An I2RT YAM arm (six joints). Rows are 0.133 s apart.
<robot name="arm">
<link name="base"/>
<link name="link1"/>
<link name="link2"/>
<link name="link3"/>
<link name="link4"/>
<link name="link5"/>
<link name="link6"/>
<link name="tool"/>
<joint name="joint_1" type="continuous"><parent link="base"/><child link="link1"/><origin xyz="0.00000 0.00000 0.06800" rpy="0.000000 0.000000 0.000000"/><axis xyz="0 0 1"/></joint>
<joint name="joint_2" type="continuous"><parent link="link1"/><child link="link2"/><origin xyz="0.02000 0.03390 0.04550" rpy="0.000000 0.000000 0.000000"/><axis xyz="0 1 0"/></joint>
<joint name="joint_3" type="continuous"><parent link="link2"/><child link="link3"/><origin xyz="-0.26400 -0.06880 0.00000" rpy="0.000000 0.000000 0.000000"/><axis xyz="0 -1 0"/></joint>
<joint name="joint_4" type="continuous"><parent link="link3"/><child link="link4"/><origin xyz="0.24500 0.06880 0.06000" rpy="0.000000 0.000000 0.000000"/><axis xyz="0 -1 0"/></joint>
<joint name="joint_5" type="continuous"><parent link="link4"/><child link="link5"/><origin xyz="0.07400 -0.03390 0.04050" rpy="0.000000 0.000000 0.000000"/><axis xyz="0 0 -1"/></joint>
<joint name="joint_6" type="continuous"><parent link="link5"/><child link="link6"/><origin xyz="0.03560 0.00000 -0.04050" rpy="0.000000 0.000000 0.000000"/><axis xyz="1 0 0"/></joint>
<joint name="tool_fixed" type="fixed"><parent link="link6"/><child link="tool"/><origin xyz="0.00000 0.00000 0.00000" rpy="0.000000 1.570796 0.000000"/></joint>
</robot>
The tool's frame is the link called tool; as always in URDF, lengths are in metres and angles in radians. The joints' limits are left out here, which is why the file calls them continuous.
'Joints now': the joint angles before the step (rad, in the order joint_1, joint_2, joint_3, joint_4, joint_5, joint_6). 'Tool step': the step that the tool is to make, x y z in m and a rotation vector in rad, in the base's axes. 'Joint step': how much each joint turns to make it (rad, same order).
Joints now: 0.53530 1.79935 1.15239 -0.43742 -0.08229 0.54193
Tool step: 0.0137 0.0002 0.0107 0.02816 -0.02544 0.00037
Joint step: -0.02010 0.01773 0.06007 -0.00734 -0.02005 -0.01237
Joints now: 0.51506 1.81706 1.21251 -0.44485 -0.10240 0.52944
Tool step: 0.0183 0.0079 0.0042 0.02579 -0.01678 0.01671
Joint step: -0.00764 0.05871 0.08783 -0.00344 -0.02469 -0.01377
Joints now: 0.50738 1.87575 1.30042 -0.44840 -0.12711 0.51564
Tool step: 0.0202 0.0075 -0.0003 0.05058 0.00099 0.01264
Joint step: -0.01217 0.07121 0.08947 0.00561 -0.05117 0.00277
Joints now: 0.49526 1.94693 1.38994 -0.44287 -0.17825 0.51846
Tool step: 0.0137 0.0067 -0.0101 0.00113 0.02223 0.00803
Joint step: -0.00269 0.07253 0.06678 -0.01384 -0.01547 -0.00299
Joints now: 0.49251 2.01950 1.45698 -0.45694 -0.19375 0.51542
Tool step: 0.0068 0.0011 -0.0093 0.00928 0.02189 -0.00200
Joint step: -0.00659 0.03902 0.02232 0.00290 -0.01818 0.00577
